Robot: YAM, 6 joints.
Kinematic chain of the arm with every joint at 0, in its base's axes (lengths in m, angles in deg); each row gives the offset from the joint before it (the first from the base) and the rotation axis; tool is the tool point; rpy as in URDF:
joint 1: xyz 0 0 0.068 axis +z
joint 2: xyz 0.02 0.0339 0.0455 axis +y
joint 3: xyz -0.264 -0.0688 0 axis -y
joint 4: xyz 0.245 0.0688 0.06 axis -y
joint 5: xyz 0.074 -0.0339 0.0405 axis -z
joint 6: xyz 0.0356 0 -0.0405 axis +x
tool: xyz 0 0 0 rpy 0 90 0
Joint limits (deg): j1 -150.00..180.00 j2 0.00..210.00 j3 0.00..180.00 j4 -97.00..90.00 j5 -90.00..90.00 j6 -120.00..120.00
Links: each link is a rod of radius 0.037 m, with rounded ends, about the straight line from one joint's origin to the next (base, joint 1, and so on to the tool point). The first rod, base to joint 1, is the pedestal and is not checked.
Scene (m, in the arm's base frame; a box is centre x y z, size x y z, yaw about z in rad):
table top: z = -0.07
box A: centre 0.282 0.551 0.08 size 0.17 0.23 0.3 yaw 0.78
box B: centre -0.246 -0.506 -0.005 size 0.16 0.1 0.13 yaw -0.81
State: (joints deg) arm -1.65 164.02 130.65 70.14 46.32 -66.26
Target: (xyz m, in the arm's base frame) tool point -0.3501 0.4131 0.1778
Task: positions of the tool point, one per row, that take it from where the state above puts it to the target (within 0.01 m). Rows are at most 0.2 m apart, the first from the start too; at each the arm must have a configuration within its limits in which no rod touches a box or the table.
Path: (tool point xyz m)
1: 0.5761 0.0984 0.2270
2: 0.5227 0.2273 0.2924
3: 0.4358 0.3315 0.3559
4: 0.3257 0.4022 0.4164
5: 0.2055 0.4342 0.4731
6: 0.0886 0.4275 0.5250
7: -0.0122 0.3865 0.5714
8: -0.0868 0.3200 0.6114
9: -0.1851 0.4150 0.4894
10: -0.2813 0.4448 0.3376
11: -0.3501 0.4131 0.1778

